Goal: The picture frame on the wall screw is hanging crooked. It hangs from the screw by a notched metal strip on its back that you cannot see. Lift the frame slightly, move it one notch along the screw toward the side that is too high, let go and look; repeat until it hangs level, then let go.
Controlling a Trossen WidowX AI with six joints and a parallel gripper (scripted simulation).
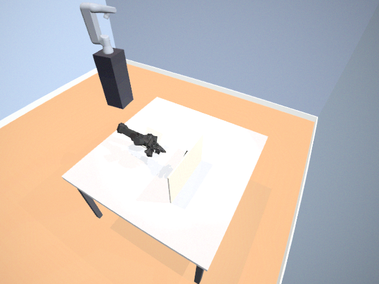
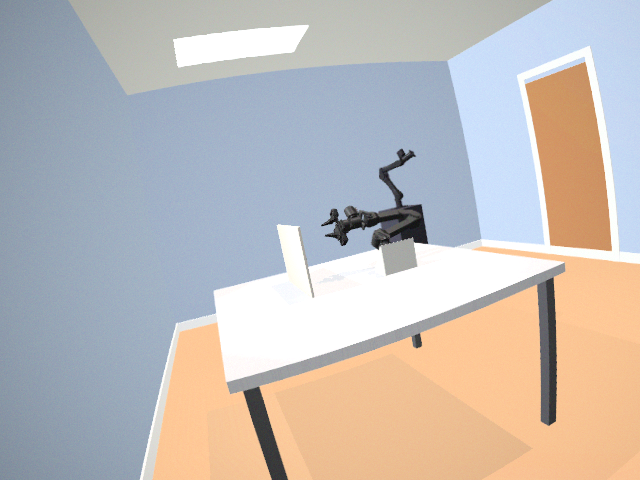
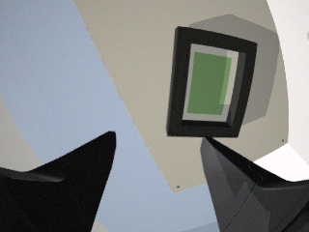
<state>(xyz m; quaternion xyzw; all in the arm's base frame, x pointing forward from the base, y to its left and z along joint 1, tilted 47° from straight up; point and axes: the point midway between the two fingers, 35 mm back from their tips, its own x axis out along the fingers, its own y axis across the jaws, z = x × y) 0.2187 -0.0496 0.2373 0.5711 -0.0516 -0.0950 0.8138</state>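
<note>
Right now my gripper tip is 16 cm short of the picture frame, 1 cm to the right of it and 8 cm above it. Round my gripper tip: cream wall panel: 17 cm ahead, 9 cm below.
</note>
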